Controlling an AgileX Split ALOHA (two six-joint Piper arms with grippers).
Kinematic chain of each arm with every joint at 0, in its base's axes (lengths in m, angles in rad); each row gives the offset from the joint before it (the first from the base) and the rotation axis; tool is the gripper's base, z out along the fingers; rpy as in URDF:
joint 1: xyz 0 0 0.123 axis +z
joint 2: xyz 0 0 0 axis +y
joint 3: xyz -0.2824 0 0.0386 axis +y
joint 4: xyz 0.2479 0 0.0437 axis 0.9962 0 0.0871
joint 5: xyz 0 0 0 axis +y
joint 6: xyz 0.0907 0 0.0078 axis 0.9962 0 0.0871
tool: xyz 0 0 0 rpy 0 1.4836 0
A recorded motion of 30 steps. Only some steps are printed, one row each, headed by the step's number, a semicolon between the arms.
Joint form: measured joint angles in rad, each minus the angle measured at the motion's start. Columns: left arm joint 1, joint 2, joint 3, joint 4, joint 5, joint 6; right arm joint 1, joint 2, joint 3, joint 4, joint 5, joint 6.
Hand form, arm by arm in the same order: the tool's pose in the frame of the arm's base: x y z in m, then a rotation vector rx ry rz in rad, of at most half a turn. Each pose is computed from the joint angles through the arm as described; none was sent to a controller.
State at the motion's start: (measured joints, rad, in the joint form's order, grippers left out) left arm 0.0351 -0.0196 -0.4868 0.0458 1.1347 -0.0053; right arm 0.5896 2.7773 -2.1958 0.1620 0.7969 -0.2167
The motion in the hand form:
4: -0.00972 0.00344 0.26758 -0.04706 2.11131 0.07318; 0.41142 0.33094 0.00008 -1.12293 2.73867 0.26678
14: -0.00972 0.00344 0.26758 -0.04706 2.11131 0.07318; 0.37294 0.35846 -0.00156 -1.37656 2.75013 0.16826
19: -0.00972 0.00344 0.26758 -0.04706 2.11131 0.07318; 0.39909 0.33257 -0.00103 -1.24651 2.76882 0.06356
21: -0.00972 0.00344 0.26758 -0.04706 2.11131 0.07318; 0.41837 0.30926 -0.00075 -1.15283 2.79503 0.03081
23: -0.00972 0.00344 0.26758 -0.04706 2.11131 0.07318; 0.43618 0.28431 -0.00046 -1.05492 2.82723 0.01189
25: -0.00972 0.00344 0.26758 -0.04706 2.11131 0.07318; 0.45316 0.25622 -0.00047 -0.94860 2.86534 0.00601
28: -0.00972 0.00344 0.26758 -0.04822 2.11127 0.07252; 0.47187 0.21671 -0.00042 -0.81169 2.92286 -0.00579
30: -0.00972 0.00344 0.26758 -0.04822 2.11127 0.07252; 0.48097 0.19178 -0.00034 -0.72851 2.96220 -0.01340
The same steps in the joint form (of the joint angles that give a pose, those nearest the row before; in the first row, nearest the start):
4: 0.0000 0.0000 0.0000 0.0000 0.0000 0.0000; 0.0659 0.0000 -0.0020 0.0045 0.0762 0.0000
14: 0.0000 0.0000 0.0000 0.0000 0.0000 0.0000; 0.1606 0.0001 -0.0041 -0.0577 0.1958 -0.0144
19: 0.0000 0.0000 0.0000 0.0000 0.0000 0.0000; 0.1029 0.0001 -0.0070 -0.1469 0.1746 0.0554
21: 0.0000 0.0000 0.0000 0.0000 0.0000 0.0000; 0.0485 0.0001 -0.0078 -0.1730 0.1679 0.0782
23: 0.0000 0.0000 0.0000 0.0000 0.0000 0.0000; -0.0085 0.0001 -0.0089 -0.1861 0.1659 0.0961
25: 0.0000 0.0000 0.0000 0.0000 0.0000 0.0000; -0.0714 0.0002 -0.0089 -0.1868 0.1668 0.1084
28: 0.0000 0.0000 0.0000 0.0000 0.0000 -0.0011; -0.1553 0.0002 -0.0098 -0.1877 0.1833 0.1224
30: 0.0000 0.0000 0.0000 0.0000 0.0000 -0.0011; -0.2064 0.0001 -0.0108 -0.1876 0.2014 0.1305

